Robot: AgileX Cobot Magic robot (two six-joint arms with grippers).
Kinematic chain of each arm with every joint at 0, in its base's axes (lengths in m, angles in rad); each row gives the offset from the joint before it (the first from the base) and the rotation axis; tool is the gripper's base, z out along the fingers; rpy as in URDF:
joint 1: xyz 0 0 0.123 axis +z
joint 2: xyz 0 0 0 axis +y
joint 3: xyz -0.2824 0 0.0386 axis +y
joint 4: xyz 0.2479 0 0.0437 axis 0.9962 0 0.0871
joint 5: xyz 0 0 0 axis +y
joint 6: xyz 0.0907 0 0.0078 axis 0.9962 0 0.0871
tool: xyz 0 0 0 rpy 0 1.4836 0
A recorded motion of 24 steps. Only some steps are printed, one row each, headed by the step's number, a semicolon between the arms.
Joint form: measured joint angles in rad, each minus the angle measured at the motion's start. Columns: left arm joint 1, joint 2, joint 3, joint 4, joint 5, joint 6; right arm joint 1, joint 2, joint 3, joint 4, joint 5, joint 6.
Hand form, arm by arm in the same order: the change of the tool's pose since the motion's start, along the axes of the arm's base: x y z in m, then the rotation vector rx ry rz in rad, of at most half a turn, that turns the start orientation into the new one. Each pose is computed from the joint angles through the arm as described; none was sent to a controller.
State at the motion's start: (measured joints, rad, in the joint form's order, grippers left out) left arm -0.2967 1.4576 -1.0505 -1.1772 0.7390 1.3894; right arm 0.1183 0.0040 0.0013 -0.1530 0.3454 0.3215
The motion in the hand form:
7: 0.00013 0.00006 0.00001 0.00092 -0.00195 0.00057; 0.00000 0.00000 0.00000 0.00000 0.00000 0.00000
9: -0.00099 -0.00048 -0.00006 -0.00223 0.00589 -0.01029; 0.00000 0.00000 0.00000 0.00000 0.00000 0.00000
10: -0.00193 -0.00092 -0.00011 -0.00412 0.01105 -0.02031; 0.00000 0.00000 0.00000 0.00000 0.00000 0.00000
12: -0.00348 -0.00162 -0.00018 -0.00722 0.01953 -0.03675; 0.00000 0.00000 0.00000 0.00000 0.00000 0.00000
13: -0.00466 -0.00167 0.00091 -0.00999 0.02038 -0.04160; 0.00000 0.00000 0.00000 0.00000 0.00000 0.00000
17: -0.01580 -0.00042 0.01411 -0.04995 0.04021 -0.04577; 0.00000 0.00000 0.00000 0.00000 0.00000 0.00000
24: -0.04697 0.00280 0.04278 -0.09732 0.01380 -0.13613; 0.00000 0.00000 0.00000 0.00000 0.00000 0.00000
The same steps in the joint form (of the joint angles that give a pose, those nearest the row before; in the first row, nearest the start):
7: 0.0000 0.0000 0.0000 0.0000 -0.0015 0.0016; 0.0000 0.0000 0.0000 0.0000 0.0000 0.0000
9: 0.0000 0.0000 0.0000 0.0000 0.0120 -0.0006; 0.0000 0.0000 0.0000 0.0000 0.0000 0.0000
10: 0.0000 0.0000 0.0000 0.0000 0.0235 -0.0006; 0.0000 0.0000 0.0000 0.0000 0.0000 0.0000
12: 0.0000 0.0000 0.0000 0.0000 0.0422 -0.0006; 0.0000 0.0000 0.0000 0.0000 0.0000 0.0000
13: 0.0000 -0.0036 0.0000 0.0000 0.0487 -0.0024; 0.0000 0.0000 0.0000 0.0000 0.0000 0.0000
17: 0.0000 -0.0484 0.0000 0.0000 0.0842 -0.0614; 0.0000 0.0000 0.0000 0.0000 0.0000 0.0000
24: 0.0000 -0.1543 0.0000 0.0000 0.1970 -0.0919; 0.0000 0.0000 0.0000 0.0000 0.0000 0.0000

